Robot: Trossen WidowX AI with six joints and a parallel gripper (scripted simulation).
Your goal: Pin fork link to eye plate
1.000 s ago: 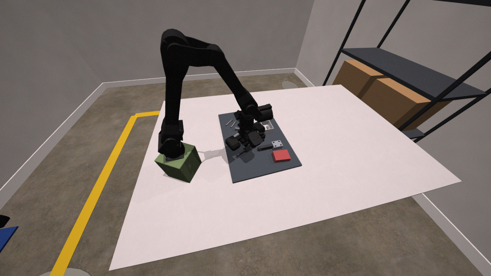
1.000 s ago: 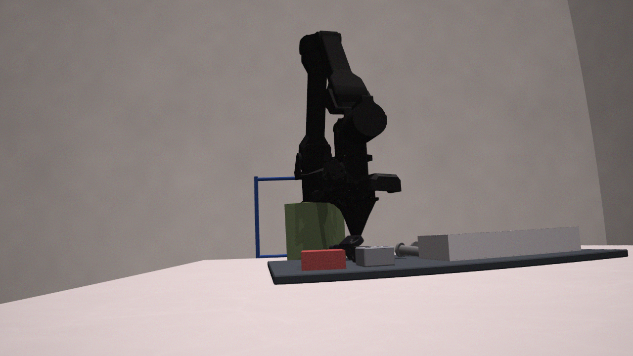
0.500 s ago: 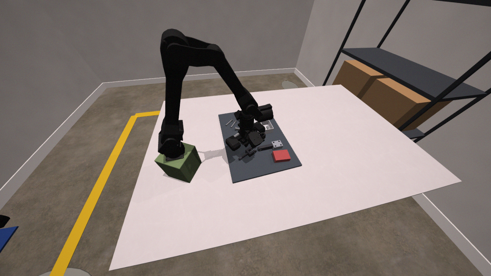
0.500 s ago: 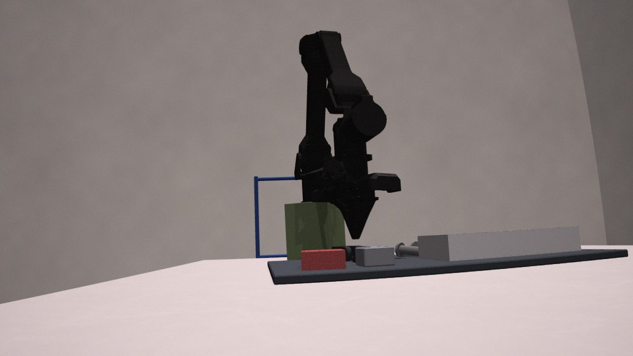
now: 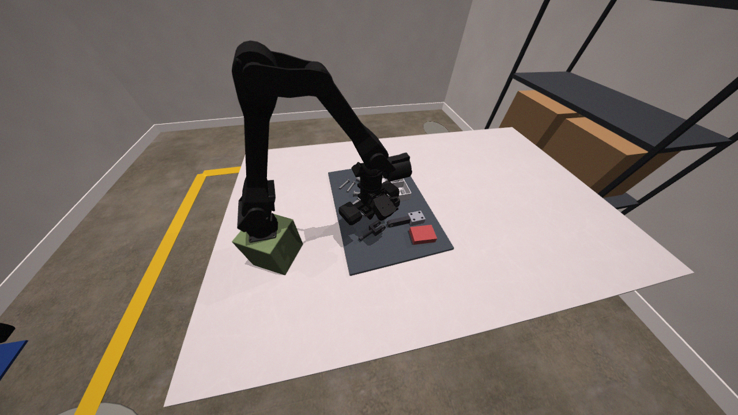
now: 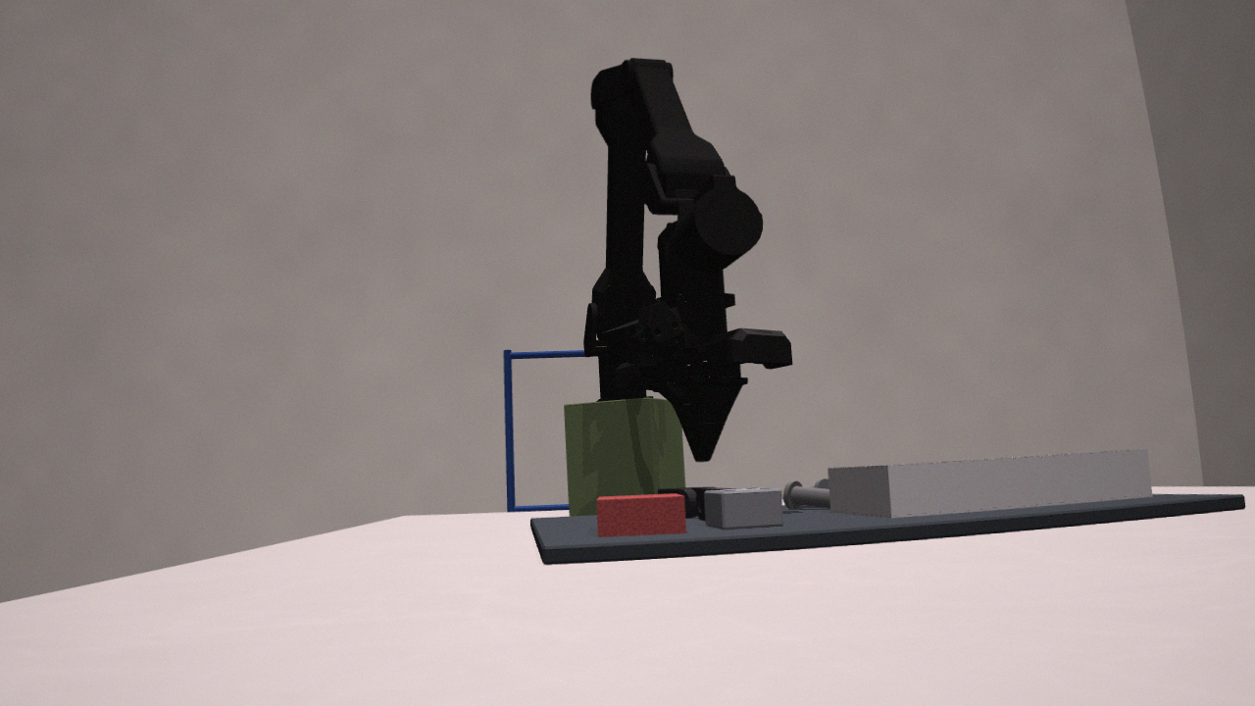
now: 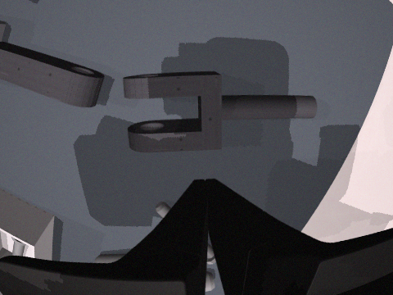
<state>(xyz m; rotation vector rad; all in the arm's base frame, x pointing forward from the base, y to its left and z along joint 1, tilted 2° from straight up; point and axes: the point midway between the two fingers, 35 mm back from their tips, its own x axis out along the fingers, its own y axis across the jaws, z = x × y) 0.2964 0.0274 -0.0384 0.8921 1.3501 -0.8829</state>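
My gripper is now 7 cm above the fork link, 2 cm to the left of it and 1 cm short of it. Round my hand: grey mount (16 cm ahead, 6 cm below, 1 cm to the right); dark mat (9 cm to the left, 9 cm below, 7 cm ahead); eye plate (8 cm ahead, 7 cm below, 1 cm to the right).
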